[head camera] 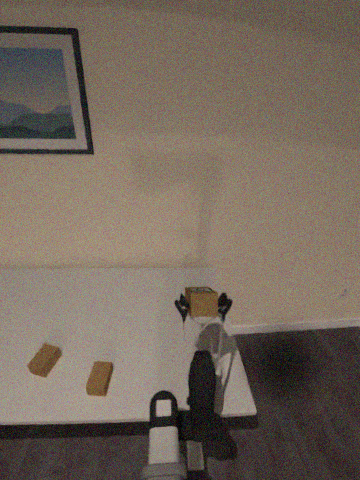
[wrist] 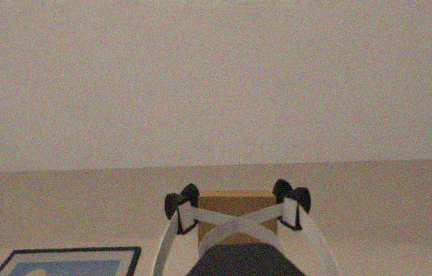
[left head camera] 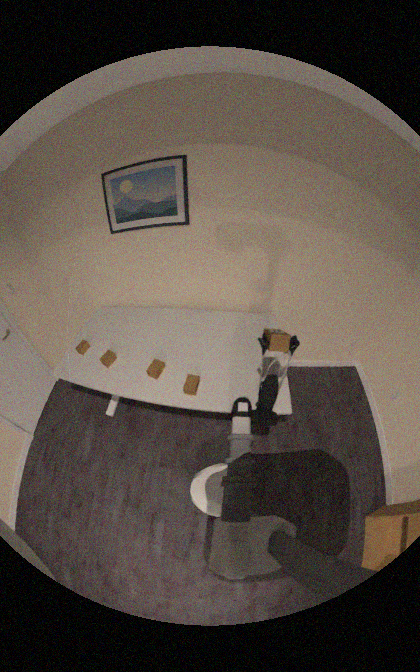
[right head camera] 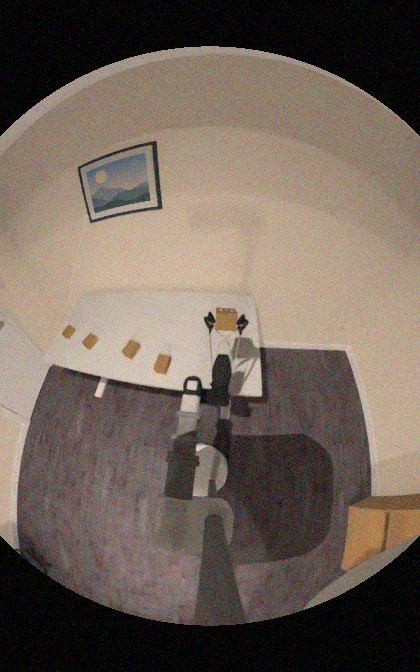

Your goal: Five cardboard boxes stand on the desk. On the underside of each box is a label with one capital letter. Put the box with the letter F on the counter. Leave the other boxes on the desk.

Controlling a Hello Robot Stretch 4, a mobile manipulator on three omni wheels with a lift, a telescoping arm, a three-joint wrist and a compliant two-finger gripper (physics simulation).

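Frame: origin at the robot's base, x right, y up, z back, level; centimetres.
Seen in the pictures: gripper, fingertip midpoint: [head camera: 203,293] [wrist: 236,197].
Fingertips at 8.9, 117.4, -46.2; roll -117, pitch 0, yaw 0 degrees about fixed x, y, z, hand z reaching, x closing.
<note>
Pixels of each thing's top centre, then the offset from my fingertips to it, as dx, dy, dz. Level surfaces: height alone.
- brown cardboard box, top centre: [wrist: 234,209] [head camera: 201,285] -0.2, +0.5, -1.9
- white desk, surface height: dy -48.1
- nearest box, top centre: [head camera: 99,374] -30.4, -43.1, -7.0
- second box, top centre: [head camera: 43,356] -51.7, -43.1, -14.1
My gripper [head camera: 203,303] [left head camera: 278,343] [right head camera: 226,321] [wrist: 236,197] is shut on a brown cardboard box [head camera: 204,306] [left head camera: 279,342] [right head camera: 226,322] [wrist: 237,206], held up over the right part of the white desk [head camera: 125,320] [left head camera: 175,330] [right head camera: 165,310]. Marks show on the held box's foreshortened upper face in the right head camera view; the letter is unreadable. The other boxes stand in a row to the left: the nearest box [head camera: 100,378] [left head camera: 191,384] [right head camera: 162,363], a second box [head camera: 45,360] [left head camera: 156,369] [right head camera: 131,349], a third box [left head camera: 108,358] [right head camera: 90,341] and the far-left box [left head camera: 83,347] [right head camera: 69,332]. Their undersides are hidden.
A wooden cabinet [left head camera: 387,540] [right head camera: 367,532] stands at the lower right; whether it belongs to the counter is unclear. A wall with a framed picture [head camera: 35,95] [left head camera: 145,195] [right head camera: 120,182] rises behind the desk. A pale door [left head camera: 25,370] is at the left.
</note>
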